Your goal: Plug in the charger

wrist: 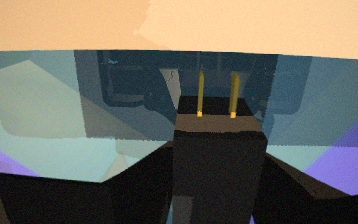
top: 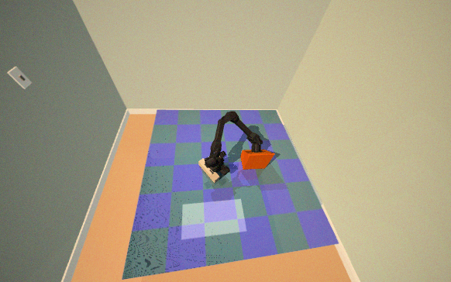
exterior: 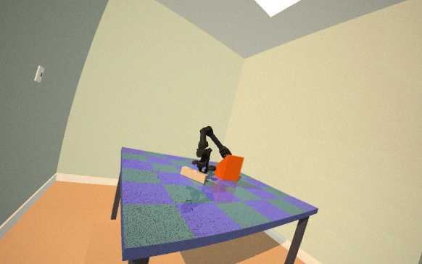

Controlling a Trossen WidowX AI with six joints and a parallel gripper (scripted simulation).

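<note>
The two-prong charger lies 1 cm ahead of my gripper tip, 1 cm to the left of it and 1 cm above it.
</note>
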